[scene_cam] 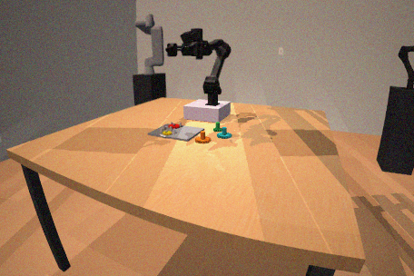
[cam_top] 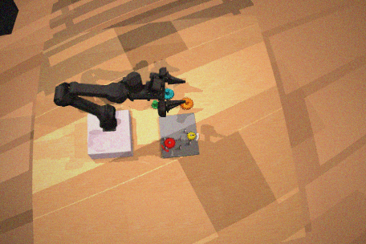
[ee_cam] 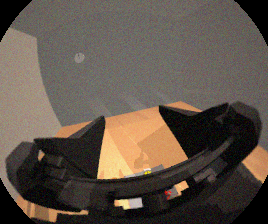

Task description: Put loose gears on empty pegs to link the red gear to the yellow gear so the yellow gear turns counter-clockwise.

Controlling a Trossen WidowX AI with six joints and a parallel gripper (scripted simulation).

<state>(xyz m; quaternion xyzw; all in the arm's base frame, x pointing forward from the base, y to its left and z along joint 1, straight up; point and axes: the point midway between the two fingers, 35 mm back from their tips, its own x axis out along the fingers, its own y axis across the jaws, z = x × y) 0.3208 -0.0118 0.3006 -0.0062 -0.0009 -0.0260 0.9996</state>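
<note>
Now: gripper tip 80 mm past the teal gear, 200 mm to the right of it and 360 mm above it. The rest, counted from my gripper tip: red gear (80 mm behind, 70 mm to the right, 360 mm below); yellow gear (20 mm ahead, 30 mm to the right, 360 mm below); orange gear (10 mm ahead, 140 mm to the left, 360 mm below).
</note>
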